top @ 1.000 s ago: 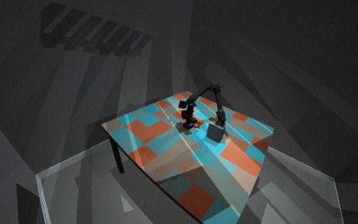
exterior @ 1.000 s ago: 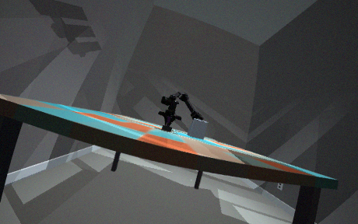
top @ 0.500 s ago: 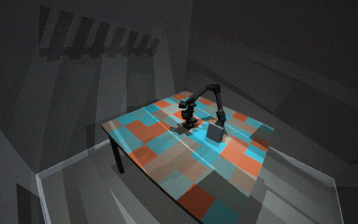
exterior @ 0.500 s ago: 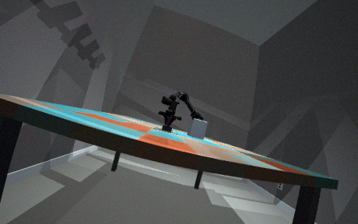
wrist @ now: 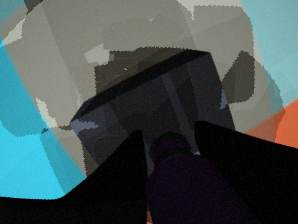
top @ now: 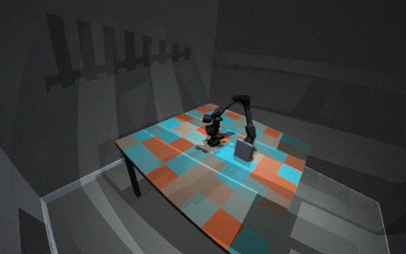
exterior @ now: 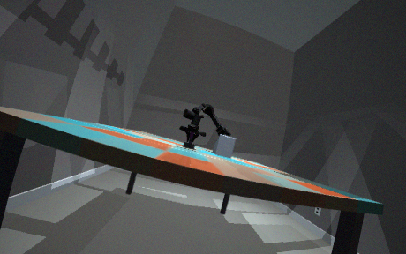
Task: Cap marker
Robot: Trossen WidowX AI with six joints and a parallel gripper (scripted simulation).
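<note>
The purple marker cap lies 10 mm to the right of my gripper tip and 50 mm above it.
</note>
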